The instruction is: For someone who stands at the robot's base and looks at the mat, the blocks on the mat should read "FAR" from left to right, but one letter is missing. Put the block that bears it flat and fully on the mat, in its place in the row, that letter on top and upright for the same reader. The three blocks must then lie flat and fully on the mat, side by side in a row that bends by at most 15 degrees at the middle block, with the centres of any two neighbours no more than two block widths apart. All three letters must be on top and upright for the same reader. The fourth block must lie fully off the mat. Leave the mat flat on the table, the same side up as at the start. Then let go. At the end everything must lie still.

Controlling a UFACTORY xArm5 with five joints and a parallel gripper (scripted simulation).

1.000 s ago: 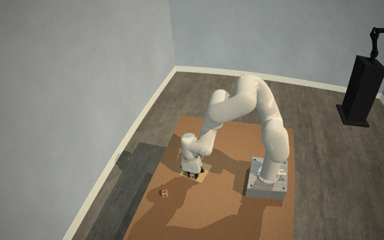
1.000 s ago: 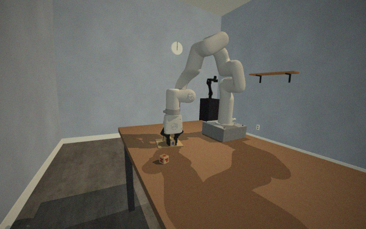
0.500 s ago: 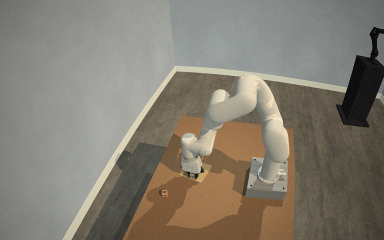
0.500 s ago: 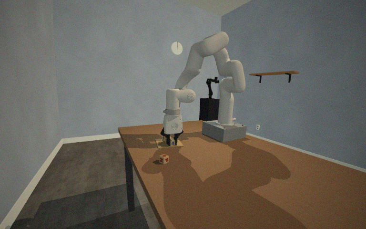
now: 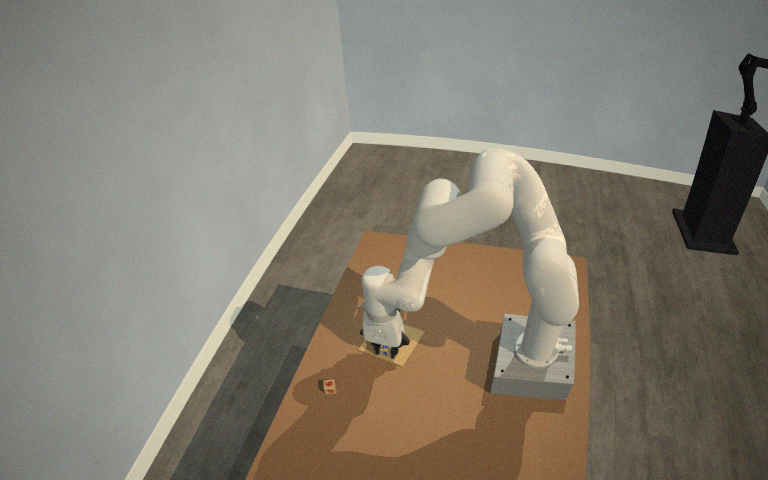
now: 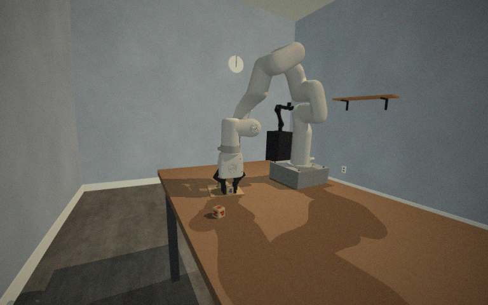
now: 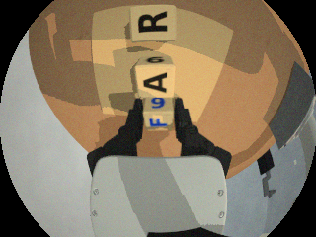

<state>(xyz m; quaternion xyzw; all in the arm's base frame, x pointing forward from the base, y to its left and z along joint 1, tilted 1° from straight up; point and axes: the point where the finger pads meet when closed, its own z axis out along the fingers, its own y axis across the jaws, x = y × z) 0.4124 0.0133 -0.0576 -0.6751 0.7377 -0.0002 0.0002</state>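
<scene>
The mat lies 50 mm to the right of my hand and 20 mm below it.
</scene>
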